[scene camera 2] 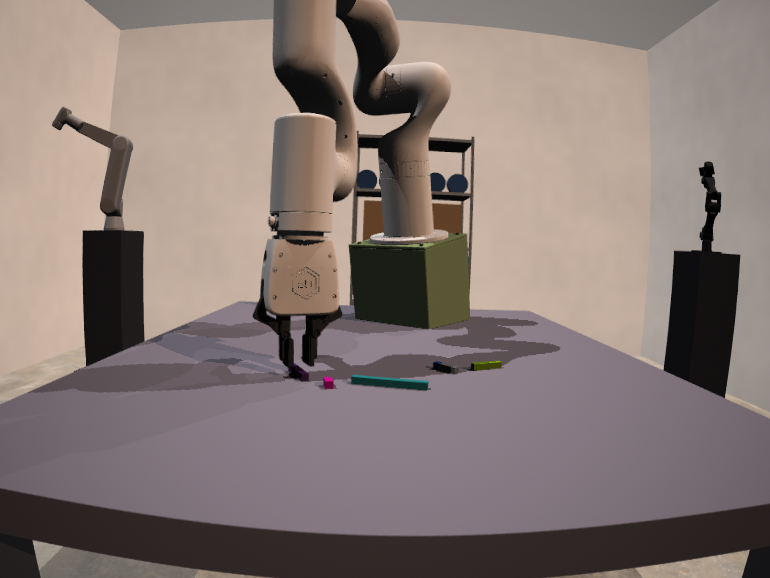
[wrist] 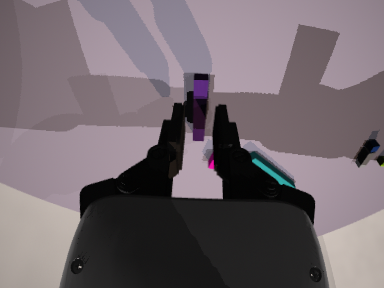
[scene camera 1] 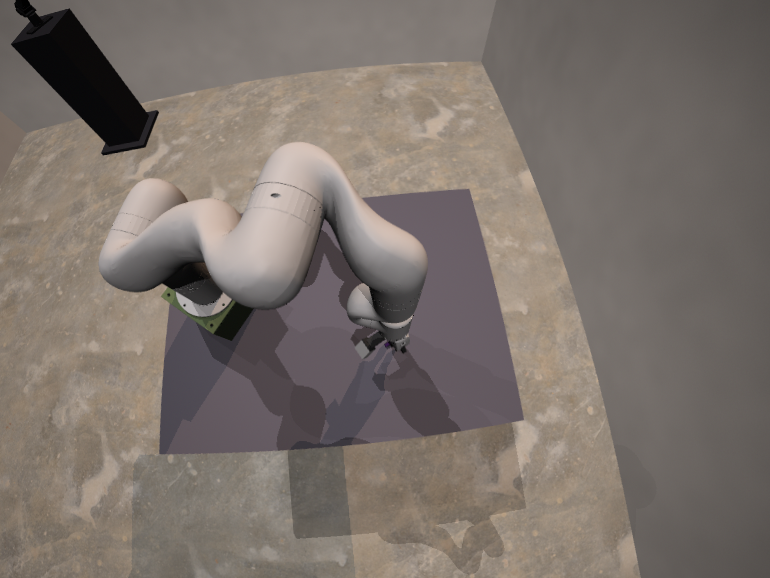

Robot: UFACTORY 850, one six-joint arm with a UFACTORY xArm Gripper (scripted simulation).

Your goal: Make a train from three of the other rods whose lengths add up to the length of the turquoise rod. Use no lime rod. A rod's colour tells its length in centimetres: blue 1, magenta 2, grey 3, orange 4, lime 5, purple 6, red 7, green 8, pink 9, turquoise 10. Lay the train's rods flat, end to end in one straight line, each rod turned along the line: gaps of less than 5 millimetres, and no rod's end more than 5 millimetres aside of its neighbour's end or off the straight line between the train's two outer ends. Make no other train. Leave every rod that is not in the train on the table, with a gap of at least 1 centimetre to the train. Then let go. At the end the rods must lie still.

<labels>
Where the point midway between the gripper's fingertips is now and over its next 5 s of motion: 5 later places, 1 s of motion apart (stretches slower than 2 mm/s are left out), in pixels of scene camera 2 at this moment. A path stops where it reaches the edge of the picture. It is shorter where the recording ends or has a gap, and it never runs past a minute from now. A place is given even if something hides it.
The gripper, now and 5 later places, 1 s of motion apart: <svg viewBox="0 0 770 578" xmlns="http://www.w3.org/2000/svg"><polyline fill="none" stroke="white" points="298,364 298,374 298,348 298,303 429,307 478,311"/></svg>
</labels>
